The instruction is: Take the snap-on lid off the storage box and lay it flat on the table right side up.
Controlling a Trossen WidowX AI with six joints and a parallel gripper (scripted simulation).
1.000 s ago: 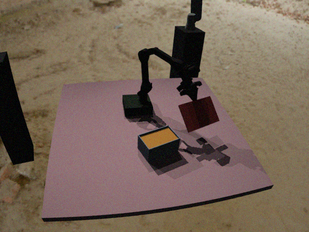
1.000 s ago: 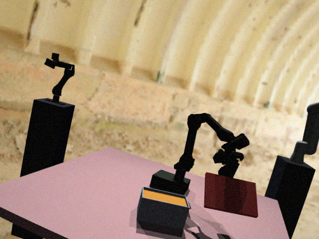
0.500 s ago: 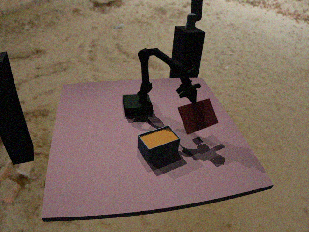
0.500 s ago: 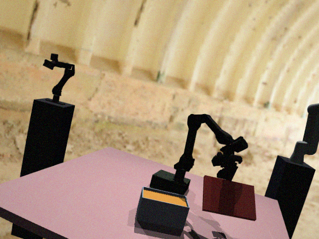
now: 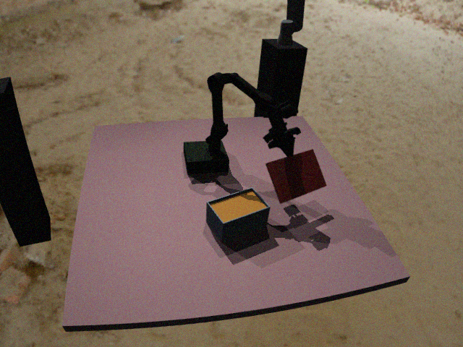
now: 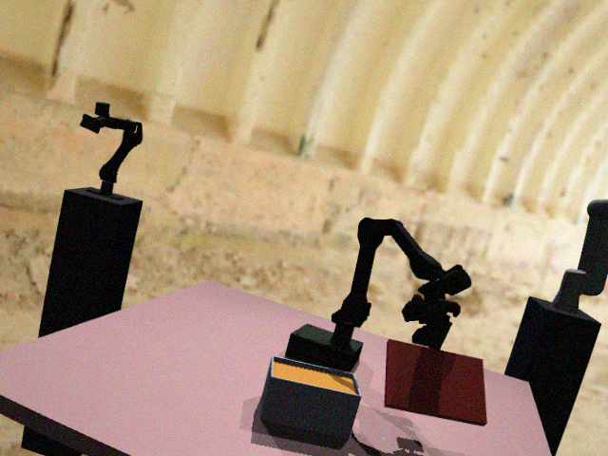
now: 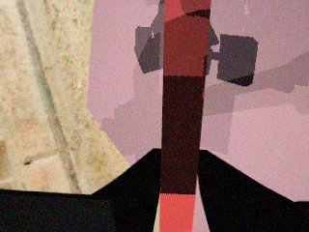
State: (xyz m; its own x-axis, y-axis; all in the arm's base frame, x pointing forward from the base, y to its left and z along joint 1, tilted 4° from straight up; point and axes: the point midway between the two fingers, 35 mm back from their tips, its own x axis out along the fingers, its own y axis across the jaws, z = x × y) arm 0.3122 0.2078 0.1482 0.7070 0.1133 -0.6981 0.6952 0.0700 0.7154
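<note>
The red lid is 60 mm ahead of my gripper tip, 50 mm below it and 10 mm to the left of it. The rest, counted from my gripper tip: storage box 280 mm to the right, 150 mm below, 100 mm ahead.
</note>
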